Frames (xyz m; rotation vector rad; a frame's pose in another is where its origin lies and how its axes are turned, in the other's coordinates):
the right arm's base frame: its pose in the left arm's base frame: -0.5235 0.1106 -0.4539 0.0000 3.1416 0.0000
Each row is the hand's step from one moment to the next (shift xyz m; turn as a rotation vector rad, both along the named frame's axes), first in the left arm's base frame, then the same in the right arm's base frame.
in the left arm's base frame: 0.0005 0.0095 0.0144 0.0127 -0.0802 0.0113
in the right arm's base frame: -0.0005 0.0095 -0.0144 -0.0127 -0.0802 -0.0113
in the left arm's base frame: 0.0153 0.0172 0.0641 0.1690 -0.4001 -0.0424
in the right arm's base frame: -0.0153 0.0172 -0.0641 -0.1690 -0.4001 0.0424
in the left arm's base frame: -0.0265 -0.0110 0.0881 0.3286 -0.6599 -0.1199
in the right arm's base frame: 0.0265 -0.0110 -0.0881 -0.3286 -0.6599 0.1199
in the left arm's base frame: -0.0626 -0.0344 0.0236 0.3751 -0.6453 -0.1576
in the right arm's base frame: 0.0626 -0.0344 -0.0236 -0.3751 -0.6453 0.1576
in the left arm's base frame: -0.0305 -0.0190 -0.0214 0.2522 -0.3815 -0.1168
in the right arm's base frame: 0.0305 -0.0190 0.0214 -0.2522 -0.3815 0.1168
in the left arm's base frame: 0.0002 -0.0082 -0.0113 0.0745 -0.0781 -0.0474
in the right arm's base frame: -0.0002 -0.0082 0.0113 -0.0745 -0.0781 0.0474
